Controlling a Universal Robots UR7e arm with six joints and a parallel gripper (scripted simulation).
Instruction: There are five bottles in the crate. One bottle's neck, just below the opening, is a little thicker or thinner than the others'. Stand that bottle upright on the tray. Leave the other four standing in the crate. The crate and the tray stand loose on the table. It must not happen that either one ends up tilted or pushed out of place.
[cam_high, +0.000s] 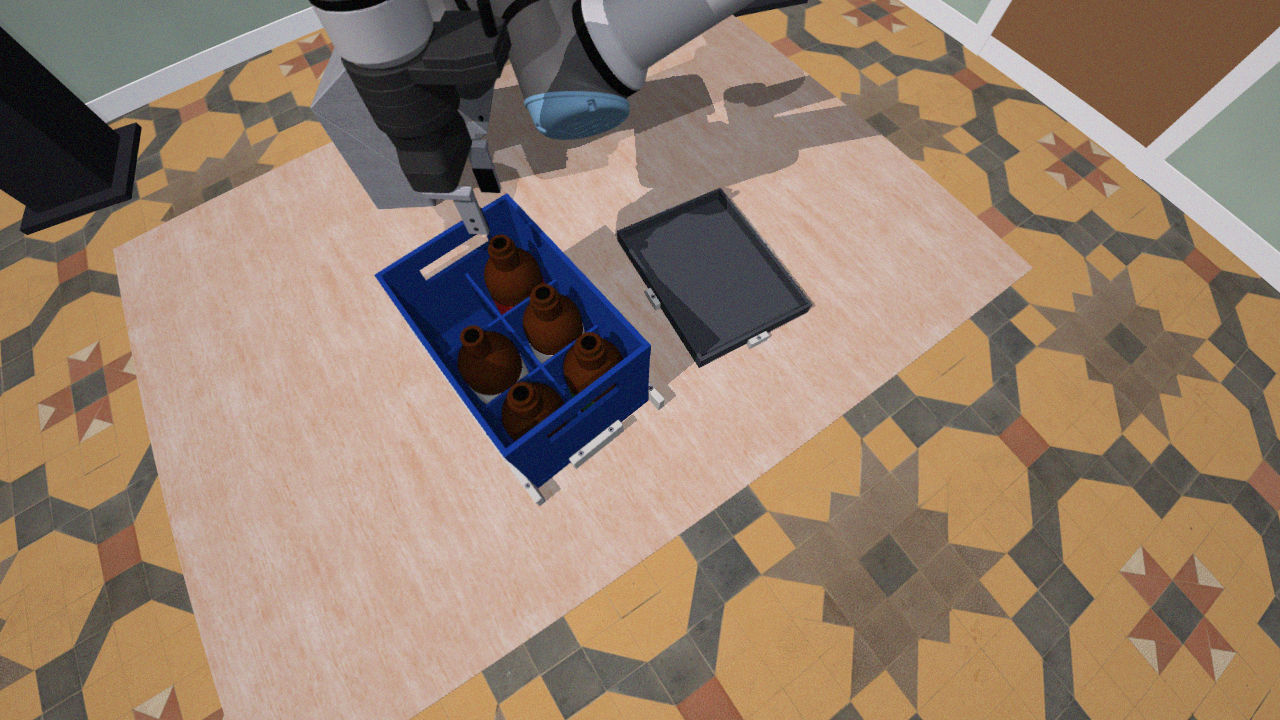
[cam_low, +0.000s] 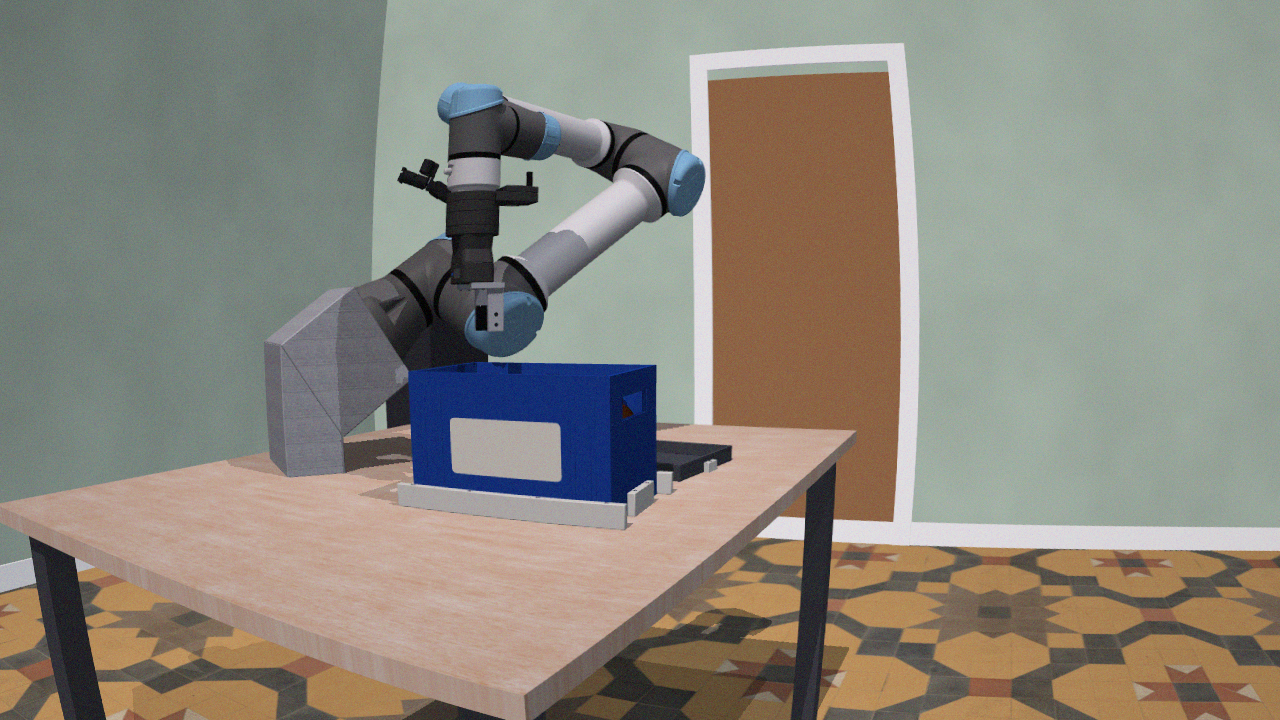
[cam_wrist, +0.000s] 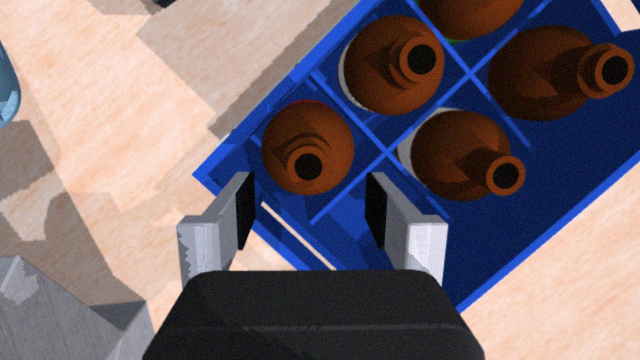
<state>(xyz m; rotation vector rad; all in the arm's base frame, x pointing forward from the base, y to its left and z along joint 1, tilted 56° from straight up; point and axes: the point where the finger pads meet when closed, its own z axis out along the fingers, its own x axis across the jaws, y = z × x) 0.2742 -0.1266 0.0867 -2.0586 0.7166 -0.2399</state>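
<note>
My gripper is now 150 mm above the glass bottle. Round my hand: dark tray: 280 mm to the left, 230 mm below, 40 mm ahead; then blue crate: 160 mm below, 100 mm ahead, 10 mm to the right.
</note>
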